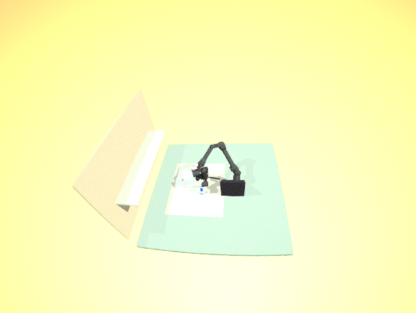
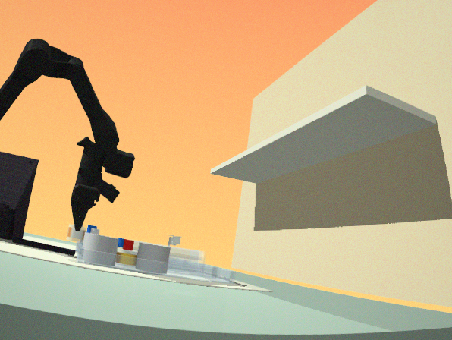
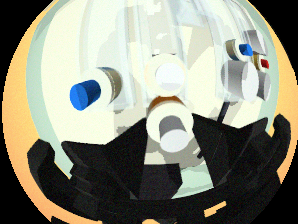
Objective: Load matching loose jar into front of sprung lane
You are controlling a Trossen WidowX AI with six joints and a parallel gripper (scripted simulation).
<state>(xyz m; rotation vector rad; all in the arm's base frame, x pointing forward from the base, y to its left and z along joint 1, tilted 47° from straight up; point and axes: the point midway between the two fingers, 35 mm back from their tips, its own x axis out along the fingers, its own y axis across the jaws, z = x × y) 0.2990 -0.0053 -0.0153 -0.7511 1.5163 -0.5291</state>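
Right now the clear pusher lane is 190 mm ahead of my gripper tip and 30 mm below it. Round my gripper tip: shelf 540 mm ahead, 40 mm to the left, 320 mm above.
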